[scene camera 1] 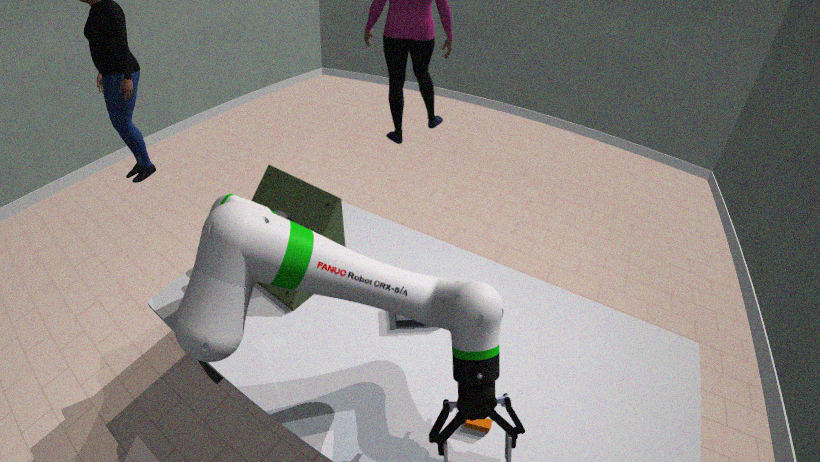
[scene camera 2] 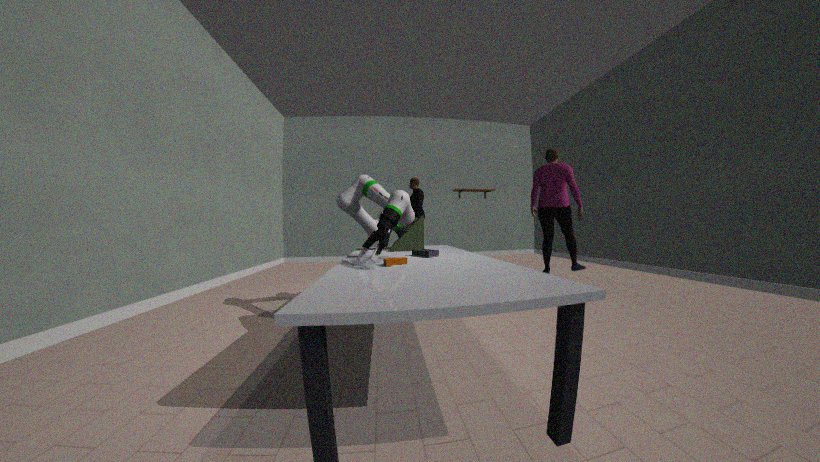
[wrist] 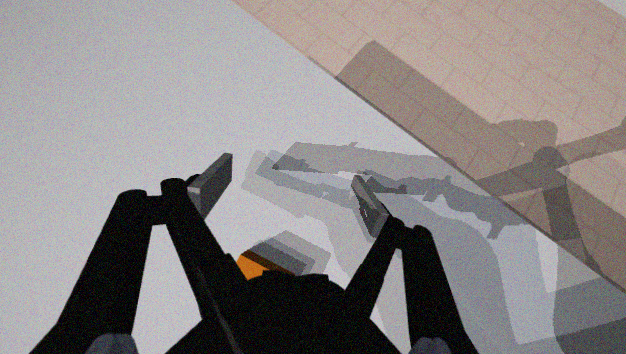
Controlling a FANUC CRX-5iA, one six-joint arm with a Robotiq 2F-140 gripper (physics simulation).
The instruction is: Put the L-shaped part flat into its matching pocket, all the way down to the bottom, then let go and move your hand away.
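Seen in the pictures: gripper, between the fingertips: (scene camera 2: pixel 365 260) (wrist: pixel 294 177); arm's base, origin of its link: (scene camera 2: pixel 405 231).
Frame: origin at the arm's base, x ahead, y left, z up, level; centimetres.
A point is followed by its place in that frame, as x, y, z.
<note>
The orange part (scene camera 1: pixel 479 425) @(75.5, -22.0, -11.3) (scene camera 2: pixel 395 261) @(74.5, -17.2, -12.6) (wrist: pixel 250 266) @(76.7, -21.5, -11.2) lies on the table, partly hidden behind the gripper body in the first scene view and the wrist view, so its full L shape does not show. My gripper (scene camera 1: pixel 477 452) @(78.4, -31.1, -11.1) (scene camera 2: pixel 361 260) @(78.4, -31.1, -11.1) (wrist: pixel 294 177) @(78.4, -31.1, -11.1) is wide open with bare table between its fingers. It is low over the table, beside the orange part and apart from it. A low dark holder (scene camera 1: pixel 412 323) @(47.6, -0.9, -12.4) (scene camera 2: pixel 425 252) @(53.5, 2.8, -11.4) stands farther back on the table, mostly hidden under the forearm in the first scene view. Its pocket cannot be made out.
The white table (scene camera 1: pixel 602 367) @(103.3, 9.3, -14.2) (scene camera 2: pixel 459 292) @(124.6, -5.7, -14.2) (wrist: pixel 125 100) @(101.6, -27.2, -14.2) bears a dark green wedge-shaped block (scene camera 1: pixel 304 200) @(5.4, 8.5, 9.1) (scene camera 2: pixel 416 236) @(17.3, 5.2, -3.5) near the arm's base. The table's edge runs diagonally through the wrist view. A person in pink (scene camera 1: pixel 408 20) (scene camera 2: pixel 554 183) and a person in black (scene camera 1: pixel 109 40) (scene camera 2: pixel 417 200) stand on the floor beyond the table.
</note>
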